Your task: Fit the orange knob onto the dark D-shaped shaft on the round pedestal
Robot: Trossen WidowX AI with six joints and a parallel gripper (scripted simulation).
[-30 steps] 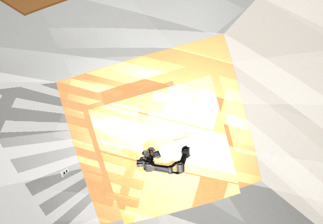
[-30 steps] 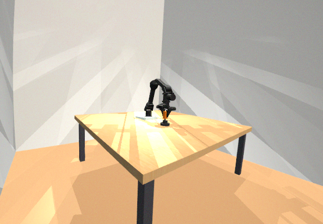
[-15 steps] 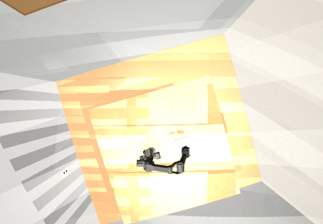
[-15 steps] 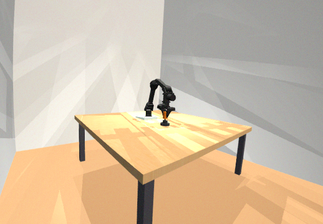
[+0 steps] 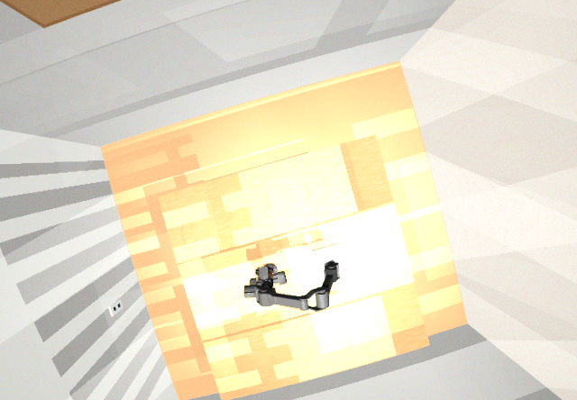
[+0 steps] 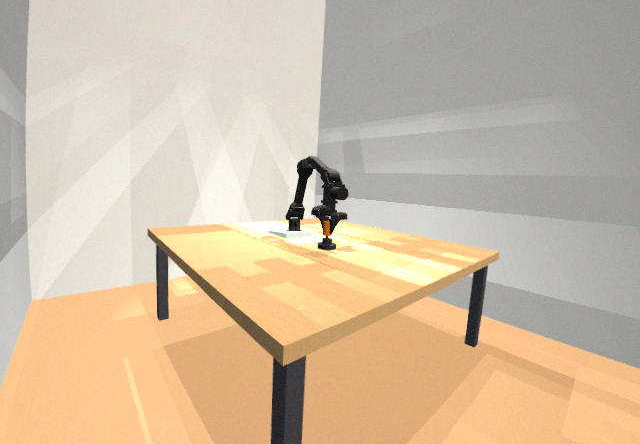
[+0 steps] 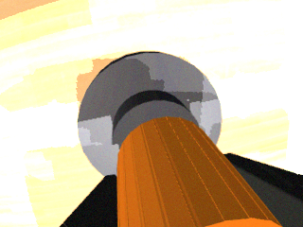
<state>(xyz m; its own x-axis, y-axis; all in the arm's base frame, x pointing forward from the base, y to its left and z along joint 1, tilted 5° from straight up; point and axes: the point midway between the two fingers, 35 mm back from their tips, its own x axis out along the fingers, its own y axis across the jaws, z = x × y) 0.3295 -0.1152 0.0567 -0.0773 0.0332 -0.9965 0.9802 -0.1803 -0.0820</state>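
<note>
Right now my gripper tip is 20 mm below the orange knob. Also, from my gripper tip: pedestal 40 mm below.
</note>
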